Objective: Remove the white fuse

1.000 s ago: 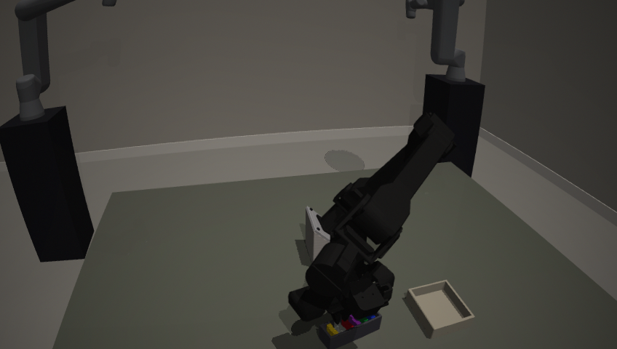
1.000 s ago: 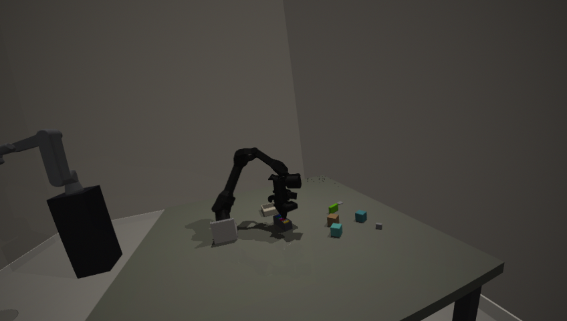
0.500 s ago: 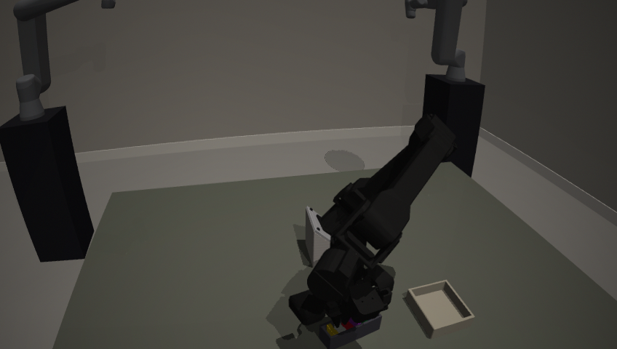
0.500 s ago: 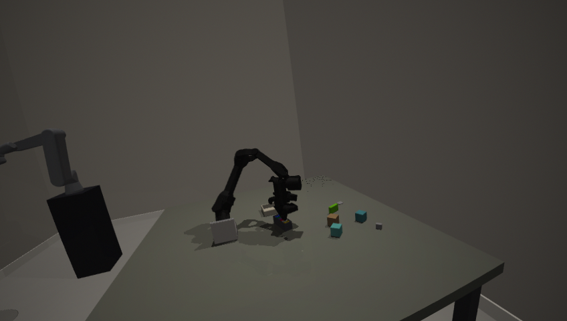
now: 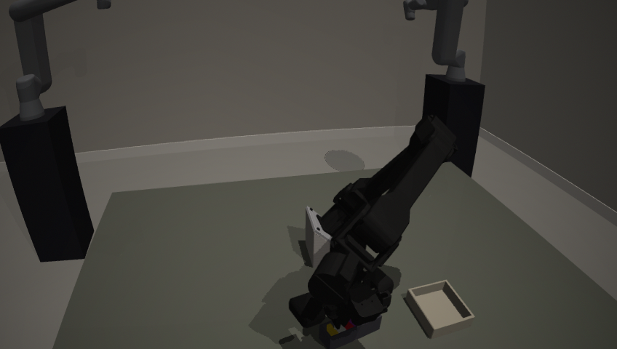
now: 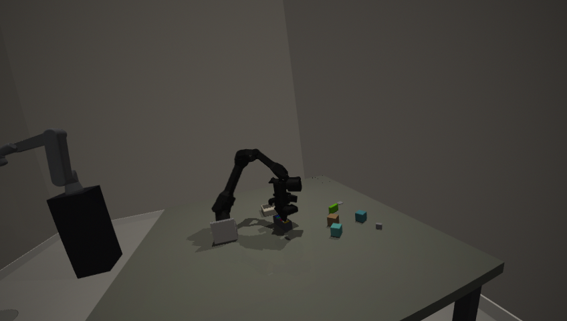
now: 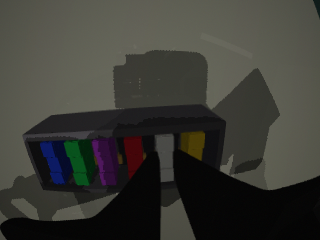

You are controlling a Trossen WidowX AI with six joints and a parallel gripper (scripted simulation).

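The white fuse is 1 cm below my gripper tip. The rest, counted from my gripper tip: brown cube 22 cm ahead, 10 cm to the right, 1 cm below; beige tray 23 cm to the left, 3 cm below; small grey cube 36 cm ahead, 24 cm to the right, 2 cm below.
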